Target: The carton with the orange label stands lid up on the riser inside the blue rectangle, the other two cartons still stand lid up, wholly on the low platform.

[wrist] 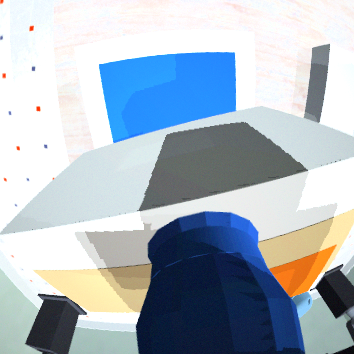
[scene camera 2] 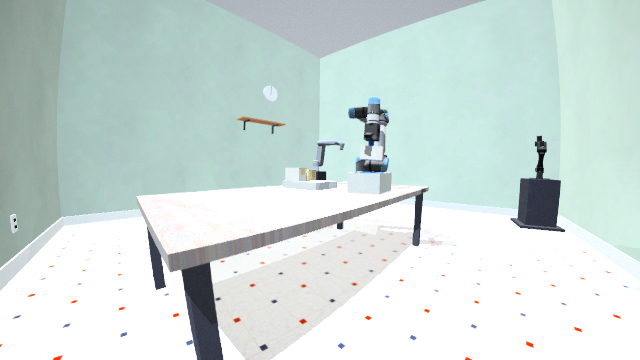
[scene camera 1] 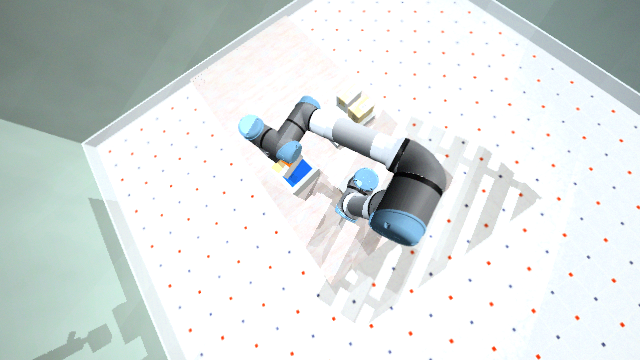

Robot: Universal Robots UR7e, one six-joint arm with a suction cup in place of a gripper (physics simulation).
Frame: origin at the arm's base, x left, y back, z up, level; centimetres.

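Where they show: end effector, tool point: [wrist: 198, 224] [scene camera 2: 370, 148].
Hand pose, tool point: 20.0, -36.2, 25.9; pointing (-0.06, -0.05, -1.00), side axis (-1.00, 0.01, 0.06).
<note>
After its pixels a point has its place, as x, y, z.
My suction cup gripper [scene camera 2: 371, 143] [wrist: 204, 222] is shut on the carton with the orange label [scene camera 1: 295, 166] @(18.8, -29.4, 20.5) [scene camera 2: 371, 153] @(21.2, -38.4, 22.5) [wrist: 90, 250] @(23.7, -36.6, 27.0), and holds it from above. The carton hangs above the riser [scene camera 1: 308, 181] @(19.0, -22.9, 6.5) [scene camera 2: 369, 183] @(23.7, -48.1, 5.0) [wrist: 245, 75] @(10.9, -42.7, 11.0), with a gap under it in scene camera 2. The blue rectangle [scene camera 1: 302, 173] @(18.3, -27.4, 11.0) [wrist: 200, 85] @(16.4, -41.7, 11.0) on the riser's top is partly covered by the carton in the wrist view. The other two cartons, one tan [scene camera 1: 361, 109] @(-32.0, -29.6, 11.8) [scene camera 2: 311, 174] @(-27.6, -32.7, 8.3) and one paler [scene camera 1: 348, 100] @(-30.7, -38.6, 13.2) [scene camera 2: 295, 174] @(-31.7, -46.4, 8.5), stand on the low platform [scene camera 2: 310, 185] @(-15.6, -50.3, 1.9) [wrist: 340, 80] @(-14.9, -43.8, 3.8). Their lids are too small to make out.
The table [scene camera 2: 240, 205] @(-3.4, -112.7, -1.0) carries the riser and platform. My own arm passes over the table between riser and platform in scene camera 1. A small grey arm [scene camera 2: 320, 152] shows behind the platform. A black arm stands on a dark pedestal [scene camera 2: 539, 202] at the right.
</note>
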